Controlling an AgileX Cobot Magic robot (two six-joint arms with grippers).
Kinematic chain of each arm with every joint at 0, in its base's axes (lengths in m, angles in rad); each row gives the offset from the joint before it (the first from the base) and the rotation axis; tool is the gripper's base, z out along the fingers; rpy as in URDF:
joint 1: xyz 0 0 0.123 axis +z
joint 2: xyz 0 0 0 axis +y
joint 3: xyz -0.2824 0 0.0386 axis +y
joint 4: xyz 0.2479 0 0.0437 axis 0.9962 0 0.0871
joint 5: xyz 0 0 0 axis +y
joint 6: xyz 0.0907 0 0.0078 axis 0.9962 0 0.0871
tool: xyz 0 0 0 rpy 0 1.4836 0
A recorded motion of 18 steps. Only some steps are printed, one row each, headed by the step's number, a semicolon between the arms.
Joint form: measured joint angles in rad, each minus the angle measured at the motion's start. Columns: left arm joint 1, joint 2, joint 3, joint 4, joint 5, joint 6; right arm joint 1, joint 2, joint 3, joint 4, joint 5, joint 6.
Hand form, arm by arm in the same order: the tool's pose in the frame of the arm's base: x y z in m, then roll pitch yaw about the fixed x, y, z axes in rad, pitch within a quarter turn. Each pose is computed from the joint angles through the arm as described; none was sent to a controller.
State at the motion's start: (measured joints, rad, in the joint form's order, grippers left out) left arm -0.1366 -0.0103 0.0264 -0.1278 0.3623 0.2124; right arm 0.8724 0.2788 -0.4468 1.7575 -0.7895 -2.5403
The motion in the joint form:
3: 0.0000 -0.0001 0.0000 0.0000 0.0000 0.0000; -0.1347 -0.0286 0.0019 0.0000 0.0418 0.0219
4: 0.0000 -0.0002 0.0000 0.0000 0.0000 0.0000; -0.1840 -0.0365 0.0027 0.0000 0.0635 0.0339
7: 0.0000 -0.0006 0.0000 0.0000 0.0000 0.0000; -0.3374 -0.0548 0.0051 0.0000 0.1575 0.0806
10: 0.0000 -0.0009 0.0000 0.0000 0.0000 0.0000; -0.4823 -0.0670 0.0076 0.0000 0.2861 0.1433
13: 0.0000 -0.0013 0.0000 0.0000 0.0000 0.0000; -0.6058 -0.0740 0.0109 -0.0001 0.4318 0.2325
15: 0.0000 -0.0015 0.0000 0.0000 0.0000 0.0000; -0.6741 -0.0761 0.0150 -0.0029 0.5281 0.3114
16: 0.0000 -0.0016 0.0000 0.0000 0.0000 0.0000; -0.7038 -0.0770 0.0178 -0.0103 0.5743 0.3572
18: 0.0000 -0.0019 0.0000 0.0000 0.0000 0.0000; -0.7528 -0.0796 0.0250 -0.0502 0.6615 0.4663
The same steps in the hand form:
3: 0.0519 -0.0113 0.1724 2.8800 1.2722 2.6848; 0.0690 -0.0193 0.3287 -1.4290 0.9452 -1.4527
4: 0.0519 -0.0113 0.1724 2.8799 1.2723 2.6847; 0.0668 -0.0218 0.3294 -1.4048 0.9584 -1.4607
7: 0.0519 -0.0113 0.1724 2.8795 1.2727 2.6843; 0.0604 -0.0255 0.3321 -1.3149 0.9961 -1.4458
10: 0.0518 -0.0113 0.1724 2.8792 1.2730 2.6839; 0.0553 -0.0238 0.3355 -1.2021 1.0288 -1.3645
13: 0.0518 -0.0113 0.1725 2.8787 1.2734 2.6835; 0.0521 -0.0181 0.3387 -1.0710 1.0668 -1.2197
15: 0.0518 -0.0113 0.1725 2.8785 1.2736 2.6833; 0.0512 -0.0132 0.3398 -0.9727 1.0996 -1.0928
16: 0.0518 -0.0113 0.1725 2.8784 1.2737 2.6832; 0.0509 -0.0106 0.3401 -0.9209 1.1148 -1.0233
18: 0.0518 -0.0113 0.1725 2.8781 1.2740 2.6829; 0.0504 -0.0054 0.3401 -0.8232 1.1369 -0.8842

